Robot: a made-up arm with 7 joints. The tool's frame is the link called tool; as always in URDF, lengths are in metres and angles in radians. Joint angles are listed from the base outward. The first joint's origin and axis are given. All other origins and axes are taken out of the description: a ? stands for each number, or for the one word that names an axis. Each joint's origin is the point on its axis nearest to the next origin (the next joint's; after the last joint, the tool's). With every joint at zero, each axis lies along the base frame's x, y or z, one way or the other. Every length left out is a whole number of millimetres.
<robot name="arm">
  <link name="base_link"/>
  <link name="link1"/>
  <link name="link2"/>
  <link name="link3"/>
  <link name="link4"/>
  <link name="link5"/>
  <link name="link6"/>
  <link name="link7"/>
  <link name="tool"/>
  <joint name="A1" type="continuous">
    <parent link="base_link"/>
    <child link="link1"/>
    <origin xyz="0 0 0.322"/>
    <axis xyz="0 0 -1"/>
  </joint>
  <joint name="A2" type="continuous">
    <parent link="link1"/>
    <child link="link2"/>
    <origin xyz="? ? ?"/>
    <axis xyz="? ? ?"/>
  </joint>
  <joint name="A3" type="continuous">
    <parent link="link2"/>
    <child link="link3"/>
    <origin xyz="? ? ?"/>
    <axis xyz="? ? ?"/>
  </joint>
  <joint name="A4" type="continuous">
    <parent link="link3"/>
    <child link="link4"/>
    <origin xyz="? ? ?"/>
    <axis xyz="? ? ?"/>
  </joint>
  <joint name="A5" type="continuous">
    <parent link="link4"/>
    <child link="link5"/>
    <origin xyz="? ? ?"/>
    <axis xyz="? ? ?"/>
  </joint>
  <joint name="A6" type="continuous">
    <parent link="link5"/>
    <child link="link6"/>
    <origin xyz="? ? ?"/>
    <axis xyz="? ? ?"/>
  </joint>
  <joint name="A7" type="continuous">
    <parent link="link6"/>
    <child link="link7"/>
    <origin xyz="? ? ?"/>
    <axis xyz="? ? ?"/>
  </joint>
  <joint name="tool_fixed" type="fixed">
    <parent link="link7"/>
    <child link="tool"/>
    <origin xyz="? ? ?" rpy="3.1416 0 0"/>
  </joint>
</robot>
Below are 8 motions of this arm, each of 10 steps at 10 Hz.
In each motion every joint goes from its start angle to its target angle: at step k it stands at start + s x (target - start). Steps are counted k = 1, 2, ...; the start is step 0. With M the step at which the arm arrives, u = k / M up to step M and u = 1 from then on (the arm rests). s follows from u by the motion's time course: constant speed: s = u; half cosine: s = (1 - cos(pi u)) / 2; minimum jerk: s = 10 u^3 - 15 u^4 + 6 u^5.
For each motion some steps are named. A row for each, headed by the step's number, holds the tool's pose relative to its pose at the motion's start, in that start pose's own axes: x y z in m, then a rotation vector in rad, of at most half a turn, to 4 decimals.
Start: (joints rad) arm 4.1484 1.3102 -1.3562 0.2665 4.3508 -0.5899 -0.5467
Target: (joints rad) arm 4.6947 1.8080 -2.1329 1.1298 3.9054 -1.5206 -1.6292
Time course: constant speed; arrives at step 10
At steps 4, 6, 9, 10:
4: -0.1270 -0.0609 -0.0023 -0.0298 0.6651 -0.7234
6: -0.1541 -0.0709 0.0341 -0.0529 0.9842 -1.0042
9: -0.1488 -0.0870 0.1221 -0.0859 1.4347 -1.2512
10: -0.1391 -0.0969 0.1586 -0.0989 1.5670 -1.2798

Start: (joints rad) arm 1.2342 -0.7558 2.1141 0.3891 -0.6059 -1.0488 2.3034
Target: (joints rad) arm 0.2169 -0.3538 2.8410 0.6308 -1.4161 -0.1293 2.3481
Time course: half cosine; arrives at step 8
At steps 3, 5, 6, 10:
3: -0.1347 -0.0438 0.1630 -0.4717 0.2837 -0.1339
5: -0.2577 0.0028 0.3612 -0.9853 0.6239 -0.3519
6: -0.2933 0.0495 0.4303 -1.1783 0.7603 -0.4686
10: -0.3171 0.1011 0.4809 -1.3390 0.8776 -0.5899

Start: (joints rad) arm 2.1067 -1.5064 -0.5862 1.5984 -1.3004 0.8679 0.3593
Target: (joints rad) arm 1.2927 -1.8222 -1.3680 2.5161 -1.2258 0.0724 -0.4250
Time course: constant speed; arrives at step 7
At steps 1, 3, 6, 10:
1: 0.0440 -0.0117 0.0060 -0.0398 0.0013 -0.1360
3: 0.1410 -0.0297 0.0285 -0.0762 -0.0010 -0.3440
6: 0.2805 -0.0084 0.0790 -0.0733 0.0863 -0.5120
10: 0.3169 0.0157 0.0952 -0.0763 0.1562 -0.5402

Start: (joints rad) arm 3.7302 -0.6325 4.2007 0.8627 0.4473 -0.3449 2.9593
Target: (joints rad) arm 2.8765 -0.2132 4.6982 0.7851 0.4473 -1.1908 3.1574
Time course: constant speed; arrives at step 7
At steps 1, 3, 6, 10:
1: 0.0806 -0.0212 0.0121 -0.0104 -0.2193 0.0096
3: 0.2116 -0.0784 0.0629 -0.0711 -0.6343 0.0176
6: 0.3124 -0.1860 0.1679 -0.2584 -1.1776 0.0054
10: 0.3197 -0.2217 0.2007 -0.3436 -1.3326 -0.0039

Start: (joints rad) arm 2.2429 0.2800 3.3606 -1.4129 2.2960 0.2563 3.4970
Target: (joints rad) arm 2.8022 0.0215 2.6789 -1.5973 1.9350 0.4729 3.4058
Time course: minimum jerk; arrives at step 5
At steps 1, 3, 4, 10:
1: 0.0002 0.0015 0.0056 0.0190 0.0100 -0.0361
3: -0.0039 0.0433 0.0735 0.2373 0.1171 -0.3410
4: -0.0132 0.0701 0.1019 0.3229 0.1705 -0.4240
10: -0.0162 0.0764 0.1078 0.3406 0.1836 -0.4395

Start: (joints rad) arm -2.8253 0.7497 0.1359 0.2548 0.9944 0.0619 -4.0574
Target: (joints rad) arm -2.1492 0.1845 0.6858 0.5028 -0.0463 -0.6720 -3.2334
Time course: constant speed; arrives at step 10
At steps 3, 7, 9, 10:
3: 0.1038 -0.1520 0.0388 -0.0932 -0.2089 0.2103
7: 0.2744 -0.3002 0.1661 -0.3156 -0.5430 0.5755
9: 0.3662 -0.3357 0.2581 -0.4669 -0.7298 0.7955
10: 0.4114 -0.3412 0.3093 -0.5517 -0.8280 0.9135

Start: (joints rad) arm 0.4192 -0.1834 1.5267 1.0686 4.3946 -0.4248 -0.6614
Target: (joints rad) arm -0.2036 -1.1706 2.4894 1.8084 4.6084 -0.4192 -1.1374
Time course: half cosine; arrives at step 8
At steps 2, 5, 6, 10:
2: -0.1132 -0.0337 -0.0397 -0.0011 0.1868 -0.0989
5: -0.5978 0.0570 0.0065 0.1384 1.0391 -0.3282
6: -0.7120 0.1166 0.0990 0.2070 1.3264 -0.3299
10: -0.7870 0.1622 0.2087 0.2706 1.5925 -0.2957

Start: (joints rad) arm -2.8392 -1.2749 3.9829 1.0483 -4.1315 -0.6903 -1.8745
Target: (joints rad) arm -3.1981 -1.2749 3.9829 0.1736 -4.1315 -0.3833 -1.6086
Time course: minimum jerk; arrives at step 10
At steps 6, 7, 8, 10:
6: -0.3361 -0.1442 0.1969 0.3511 0.6808 0.6283
7: -0.3845 -0.2012 0.2649 0.4322 0.8513 0.7390
8: -0.4089 -0.2431 0.3146 0.4876 0.9711 0.8059
10: -0.4193 -0.2669 0.3430 0.5181 1.0384 0.8396

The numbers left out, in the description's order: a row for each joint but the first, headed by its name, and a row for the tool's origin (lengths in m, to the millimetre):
A2: xyz 0 -0.011 0, axis 0 1 0
A3: xyz 0 0 0.362, axis 0 0 -1
A4: xyz 0 -0.015 0, axis 0 1 0
A5: xyz 0 0 0.384, axis 0 0 -1
A6: xyz 0 0 0, axis 0 1 0
A7: xyz 0 0 0.095, axis 0 0 -1
tool: xyz 0 0 0

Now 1 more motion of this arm.
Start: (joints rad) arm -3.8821 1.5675 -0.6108 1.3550 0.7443 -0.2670 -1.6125
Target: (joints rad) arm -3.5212 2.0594 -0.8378 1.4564 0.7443 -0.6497 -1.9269
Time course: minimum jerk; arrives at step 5
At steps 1, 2, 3, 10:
1: -0.0015 0.0119 -0.0004 -0.0134 -0.0062 -0.0568
2: -0.0031 0.0605 -0.0007 -0.0829 -0.0296 -0.3160
3: 0.0053 0.1139 0.0024 -0.2071 -0.0519 -0.6895
10: 0.0186 0.1451 0.0071 -0.3412 -0.0634 -1.0183

